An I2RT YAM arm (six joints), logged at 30 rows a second.
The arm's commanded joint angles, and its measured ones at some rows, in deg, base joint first. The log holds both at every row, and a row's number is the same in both.
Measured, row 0: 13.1, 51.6, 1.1, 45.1, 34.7, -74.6
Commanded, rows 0 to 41: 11.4, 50.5, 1.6, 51.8, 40.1, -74.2; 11.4, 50.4, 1.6, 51.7, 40.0, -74.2; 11.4, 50.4, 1.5, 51.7, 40.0, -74.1; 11.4, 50.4, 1.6, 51.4, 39.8, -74.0; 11.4, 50.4, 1.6, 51.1, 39.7, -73.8; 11.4, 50.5, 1.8, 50.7, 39.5, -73.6; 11.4, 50.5, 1.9, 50.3, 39.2, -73.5; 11.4, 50.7, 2.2, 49.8, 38.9, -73.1; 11.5, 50.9, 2.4, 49.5, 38.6, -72.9; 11.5, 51.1, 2.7, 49.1, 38.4, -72.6; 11.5, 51.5, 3.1, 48.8, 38.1, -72.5; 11.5, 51.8, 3.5, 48.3, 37.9, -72.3; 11.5, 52.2, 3.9, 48.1, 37.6, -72.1; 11.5, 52.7, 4.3, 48.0, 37.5, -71.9; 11.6, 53.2, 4.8, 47.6, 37.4, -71.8; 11.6, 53.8, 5.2, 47.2, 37.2, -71.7; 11.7, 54.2, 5.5, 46.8, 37.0, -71.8; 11.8, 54.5, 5.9, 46.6, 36.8, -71.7; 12.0, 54.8, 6.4, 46.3, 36.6, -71.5; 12.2, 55.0, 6.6, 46.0, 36.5, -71.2; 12.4, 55.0, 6.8, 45.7, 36.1, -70.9; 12.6, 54.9, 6.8, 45.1, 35.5, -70.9; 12.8, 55.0, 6.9, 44.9, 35.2, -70.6; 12.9, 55.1, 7.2, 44.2, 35.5, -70.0; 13.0, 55.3, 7.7, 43.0, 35.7, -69.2; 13.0, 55.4, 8.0, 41.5, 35.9, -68.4; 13.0, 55.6, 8.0, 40.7, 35.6, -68.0; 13.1, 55.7, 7.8, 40.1, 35.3, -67.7; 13.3, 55.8, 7.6, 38.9, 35.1, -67.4; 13.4, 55.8, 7.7, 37.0, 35.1, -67.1; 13.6, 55.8, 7.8, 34.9, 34.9, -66.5; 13.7, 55.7, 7.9, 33.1, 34.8, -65.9; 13.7, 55.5, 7.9, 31.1, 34.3, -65.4; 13.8, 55.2, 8.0, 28.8, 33.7, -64.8; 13.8, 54.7, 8.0, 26.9, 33.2, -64.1; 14.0, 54.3, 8.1, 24.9, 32.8, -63.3; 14.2, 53.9, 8.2, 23.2, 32.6, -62.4; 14.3, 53.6, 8.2, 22.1, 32.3, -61.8; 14.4, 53.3, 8.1, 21.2, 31.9, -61.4; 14.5, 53.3, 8.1, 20.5, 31.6, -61.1; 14.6, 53.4, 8.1, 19.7, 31.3, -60.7; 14.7, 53.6, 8.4, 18.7, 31.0, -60.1
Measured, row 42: 14.0, 54.8, 5.4, 20.8, 32.3, -64.1
